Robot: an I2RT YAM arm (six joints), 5 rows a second.
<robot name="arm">
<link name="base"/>
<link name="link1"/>
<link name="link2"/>
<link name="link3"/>
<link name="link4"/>
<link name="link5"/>
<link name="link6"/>
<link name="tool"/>
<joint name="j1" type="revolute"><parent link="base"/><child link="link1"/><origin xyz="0 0 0.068"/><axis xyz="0 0 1"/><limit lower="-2.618" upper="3.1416"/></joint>
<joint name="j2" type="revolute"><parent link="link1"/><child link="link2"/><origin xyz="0.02 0.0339 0.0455"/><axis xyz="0 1 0"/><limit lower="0" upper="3.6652"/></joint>
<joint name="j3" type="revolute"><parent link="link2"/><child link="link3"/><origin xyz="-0.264 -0.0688 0"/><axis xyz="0 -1 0"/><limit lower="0" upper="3.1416"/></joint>
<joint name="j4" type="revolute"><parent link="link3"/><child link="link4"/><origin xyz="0.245 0.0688 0.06"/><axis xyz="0 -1 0"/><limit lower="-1.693" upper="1.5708"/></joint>
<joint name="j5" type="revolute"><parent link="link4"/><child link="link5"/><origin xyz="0.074 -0.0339 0.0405"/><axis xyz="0 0 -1"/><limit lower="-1.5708" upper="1.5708"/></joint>
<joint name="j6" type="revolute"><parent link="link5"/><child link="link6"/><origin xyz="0.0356 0 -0.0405"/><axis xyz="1 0 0"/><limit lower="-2.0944" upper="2.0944"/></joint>
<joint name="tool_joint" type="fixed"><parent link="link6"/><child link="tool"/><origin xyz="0 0 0" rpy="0 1.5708 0"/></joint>
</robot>
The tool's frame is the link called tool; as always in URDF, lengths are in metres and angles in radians.
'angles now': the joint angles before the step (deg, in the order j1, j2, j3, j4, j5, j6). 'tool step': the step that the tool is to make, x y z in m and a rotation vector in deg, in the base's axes. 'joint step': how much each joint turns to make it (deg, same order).
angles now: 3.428 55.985 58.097 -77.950 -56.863 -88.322
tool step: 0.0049 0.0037 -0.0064 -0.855 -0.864 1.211
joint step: 1.491 0.613 -1.231 2.704 0.957 0.072
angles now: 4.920 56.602 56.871 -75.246 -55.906 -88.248
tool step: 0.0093 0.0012 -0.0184 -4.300 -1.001 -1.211
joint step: 0.805 0.687 -3.624 5.919 4.759 1.255
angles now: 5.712 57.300 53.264 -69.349 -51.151 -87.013
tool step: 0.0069 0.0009 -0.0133 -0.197 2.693 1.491
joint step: 0.014 2.990 -1.314 -0.163 -0.437 -2.263
